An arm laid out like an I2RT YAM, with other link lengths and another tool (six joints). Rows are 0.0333 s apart.
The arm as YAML. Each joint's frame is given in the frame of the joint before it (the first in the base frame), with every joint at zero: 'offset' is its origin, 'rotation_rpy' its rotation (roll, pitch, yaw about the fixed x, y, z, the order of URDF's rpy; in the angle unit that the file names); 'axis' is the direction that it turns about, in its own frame. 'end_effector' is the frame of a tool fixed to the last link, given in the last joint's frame.
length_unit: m
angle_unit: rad
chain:
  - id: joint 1
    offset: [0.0, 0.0, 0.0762]
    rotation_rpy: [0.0, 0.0, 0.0]
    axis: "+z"
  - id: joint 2
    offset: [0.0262, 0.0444, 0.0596]
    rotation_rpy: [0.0, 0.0, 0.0]
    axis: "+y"
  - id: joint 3
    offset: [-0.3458, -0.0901, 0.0]
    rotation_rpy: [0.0, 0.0, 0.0]
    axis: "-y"
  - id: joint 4
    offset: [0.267, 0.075, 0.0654]
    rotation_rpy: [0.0, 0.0, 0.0]
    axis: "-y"
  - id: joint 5
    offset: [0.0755, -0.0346, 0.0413]
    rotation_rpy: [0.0, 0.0, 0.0]
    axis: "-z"
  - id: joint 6
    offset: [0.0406, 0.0, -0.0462]
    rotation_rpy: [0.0, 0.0, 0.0]
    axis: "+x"
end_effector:
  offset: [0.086, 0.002, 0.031]
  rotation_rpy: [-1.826, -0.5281, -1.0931]
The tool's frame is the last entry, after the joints.
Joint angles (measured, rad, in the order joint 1, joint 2, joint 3, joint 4, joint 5, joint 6), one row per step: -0.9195, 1.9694, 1.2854, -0.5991, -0.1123, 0.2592; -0.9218, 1.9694, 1.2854, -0.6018, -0.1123, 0.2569; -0.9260, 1.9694, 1.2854, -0.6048, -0.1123, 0.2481; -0.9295, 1.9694, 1.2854, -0.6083, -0.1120, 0.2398; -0.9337, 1.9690, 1.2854, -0.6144, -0.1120, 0.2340; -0.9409, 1.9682, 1.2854, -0.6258, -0.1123, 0.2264; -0.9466, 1.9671, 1.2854, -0.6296, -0.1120, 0.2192; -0.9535, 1.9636, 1.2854, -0.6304, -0.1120, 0.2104; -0.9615, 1.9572, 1.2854, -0.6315, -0.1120, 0.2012; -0.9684, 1.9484, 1.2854, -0.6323, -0.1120, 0.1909; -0.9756, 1.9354, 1.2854, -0.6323, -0.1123, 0.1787; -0.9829, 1.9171, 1.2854, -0.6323, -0.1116, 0.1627; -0.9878, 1.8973, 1.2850, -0.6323, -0.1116, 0.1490; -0.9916, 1.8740, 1.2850, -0.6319, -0.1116, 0.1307; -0.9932, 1.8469, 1.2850, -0.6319, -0.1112, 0.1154
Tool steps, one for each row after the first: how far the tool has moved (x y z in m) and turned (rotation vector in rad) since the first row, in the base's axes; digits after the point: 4 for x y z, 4 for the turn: -0.0011, -0.0003, -0.0002, 0.0016, 0.0020, -0.0001; -0.0029, -0.0009, -0.0004, 0.0017, 0.0052, 0.0041; -0.0044, -0.0013, -0.0007, 0.0022, 0.0088, 0.0084; -0.0066, -0.0016, -0.0009, 0.0053, 0.0130, 0.0098; -0.0104, -0.0018, -0.0014, 0.0122, 0.0201, 0.0100; -0.0129, -0.0028, -0.0012, 0.0125, 0.0230, 0.0111; -0.0155, -0.0044, 0.0004, 0.0082, 0.0227, 0.0126; -0.0186, -0.0063, 0.0033, 0.0016, 0.0211, 0.0133; -0.0212, -0.0078, 0.0073, -0.0075, 0.0182, 0.0162; -0.0239, -0.0093, 0.0133, -0.0212, 0.0127, 0.0206; -0.0268, -0.0107, 0.0218, -0.0410, 0.0061, 0.0281; -0.0289, -0.0110, 0.0307, -0.0609, -0.0019, 0.0359; -0.0305, -0.0108, 0.0415, -0.0859, -0.0109, 0.0490; -0.0317, -0.0096, 0.0538, -0.1134, -0.0217, 0.0612
